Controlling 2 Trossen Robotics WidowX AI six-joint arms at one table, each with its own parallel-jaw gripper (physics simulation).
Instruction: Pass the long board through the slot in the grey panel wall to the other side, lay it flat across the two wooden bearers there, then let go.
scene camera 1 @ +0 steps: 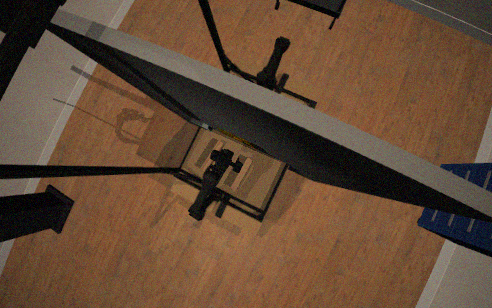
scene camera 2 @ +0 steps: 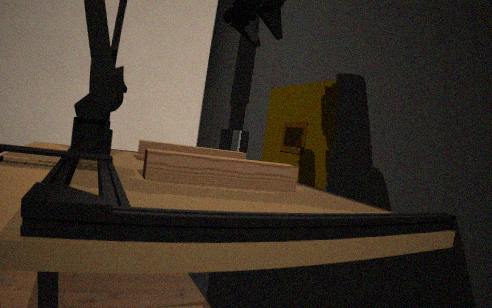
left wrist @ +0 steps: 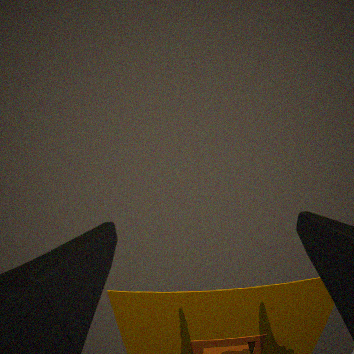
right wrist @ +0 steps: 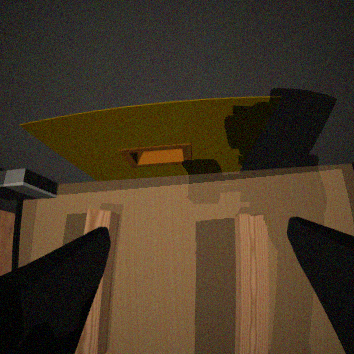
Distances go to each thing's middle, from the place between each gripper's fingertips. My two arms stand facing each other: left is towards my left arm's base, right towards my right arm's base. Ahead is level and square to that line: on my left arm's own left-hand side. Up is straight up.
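Scene:
Orange slot frame [right wrist: 176,153]: from my left hand, 25 cm below, 11 cm to the right of it, 4 cm behind.
My right hand: 180 mm above the orange slot frame, 150 mm to the right of it, 50 mm past it.

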